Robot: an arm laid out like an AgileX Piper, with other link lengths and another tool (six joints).
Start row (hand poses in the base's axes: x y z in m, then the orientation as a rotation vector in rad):
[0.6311 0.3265 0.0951 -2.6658 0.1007 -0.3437]
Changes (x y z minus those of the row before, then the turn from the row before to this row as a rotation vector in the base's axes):
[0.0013 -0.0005 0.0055 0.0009 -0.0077 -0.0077]
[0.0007 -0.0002 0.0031 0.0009 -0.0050 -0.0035]
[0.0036 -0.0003 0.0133 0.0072 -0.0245 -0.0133]
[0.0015 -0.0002 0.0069 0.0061 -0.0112 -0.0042]
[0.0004 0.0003 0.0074 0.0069 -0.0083 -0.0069]
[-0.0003 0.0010 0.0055 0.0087 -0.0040 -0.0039]
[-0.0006 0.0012 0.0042 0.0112 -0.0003 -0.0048]
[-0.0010 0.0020 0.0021 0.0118 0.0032 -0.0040]
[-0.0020 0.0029 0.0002 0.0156 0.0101 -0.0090]
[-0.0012 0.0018 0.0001 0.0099 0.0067 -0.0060]
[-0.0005 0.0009 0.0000 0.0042 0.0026 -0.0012]
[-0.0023 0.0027 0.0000 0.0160 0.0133 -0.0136]
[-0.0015 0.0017 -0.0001 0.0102 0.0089 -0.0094]
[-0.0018 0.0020 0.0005 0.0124 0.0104 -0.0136]
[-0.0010 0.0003 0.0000 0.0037 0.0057 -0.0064]
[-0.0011 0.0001 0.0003 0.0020 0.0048 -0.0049]
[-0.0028 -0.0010 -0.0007 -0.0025 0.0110 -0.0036]
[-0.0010 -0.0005 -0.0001 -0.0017 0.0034 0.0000]
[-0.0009 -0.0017 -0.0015 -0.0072 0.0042 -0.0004]
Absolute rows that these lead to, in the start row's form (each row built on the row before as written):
[0.6324 0.3260 0.1006 -2.6636 0.1087 -0.3563]
[0.6331 0.3258 0.1037 -2.6618 0.1120 -0.3639]
[0.6367 0.3255 0.1170 -2.6498 0.1232 -0.3995]
[0.6382 0.3253 0.1239 -2.6413 0.1263 -0.4146]
[0.6386 0.3256 0.1313 -2.6328 0.1340 -0.4266]
[0.6383 0.3266 0.1368 -2.6234 0.1394 -0.4316]
[0.6377 0.3278 0.1410 -2.6125 0.1476 -0.4316]
[0.6367 0.3298 0.1431 -2.6019 0.1560 -0.4267]
[0.6347 0.3327 0.1433 -2.5893 0.1739 -0.4140]
[0.6335 0.3345 0.1434 -2.5813 0.1856 -0.4057]
[0.6330 0.3354 0.1434 -2.5778 0.1887 -0.4020]
[0.6307 0.3381 0.1434 -2.5653 0.2134 -0.3869]
[0.6292 0.3398 0.1433 -2.5573 0.2302 -0.3770]
[0.6274 0.3418 0.1438 -2.5472 0.2531 -0.3664]
[0.6264 0.3421 0.1438 -2.5447 0.2639 -0.3608]
[0.6253 0.3422 0.1441 -2.5437 0.2722 -0.3562]
[0.6225 0.3412 0.1434 -2.5486 0.2807 -0.3442]
[0.6215 0.3407 0.1433 -2.5511 0.2818 -0.3403]
[0.6206 0.3390 0.1418 -2.5591 0.2832 -0.3367]

